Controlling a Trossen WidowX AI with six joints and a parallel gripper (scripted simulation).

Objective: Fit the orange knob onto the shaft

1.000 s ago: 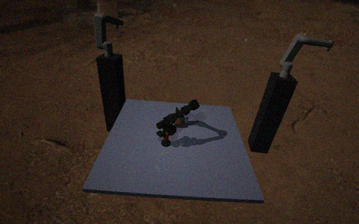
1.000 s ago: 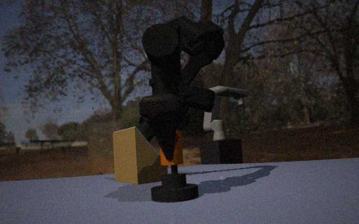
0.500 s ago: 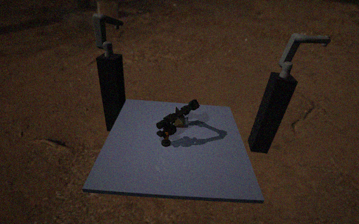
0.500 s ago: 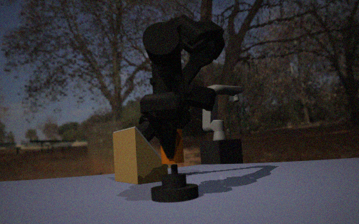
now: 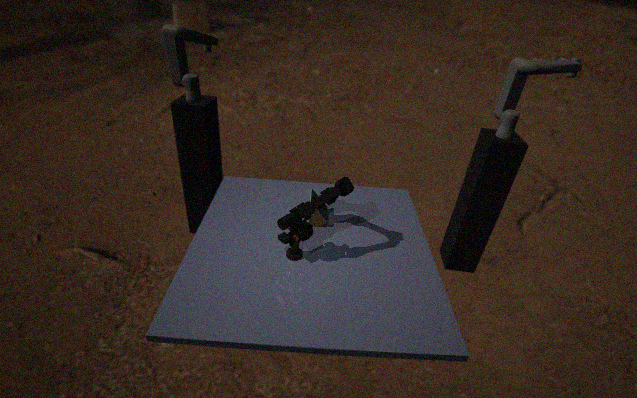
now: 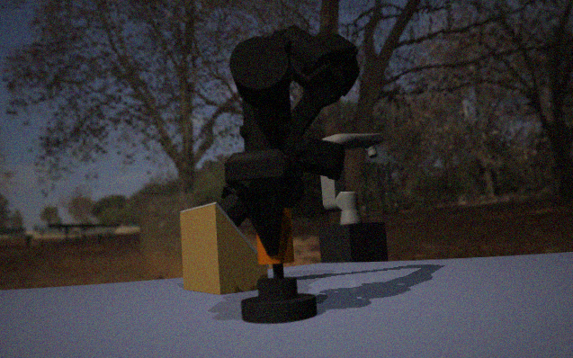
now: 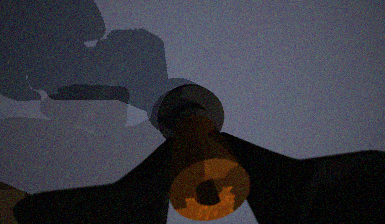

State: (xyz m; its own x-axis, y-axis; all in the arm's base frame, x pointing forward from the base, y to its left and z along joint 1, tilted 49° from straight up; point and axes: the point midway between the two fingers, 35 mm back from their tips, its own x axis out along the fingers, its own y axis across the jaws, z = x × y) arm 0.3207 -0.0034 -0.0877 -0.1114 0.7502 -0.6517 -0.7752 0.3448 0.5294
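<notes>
Right now the orange knob is 2 cm above my gripper tip. Also, from my gripper tip: pedestal: 4 cm below.
</notes>
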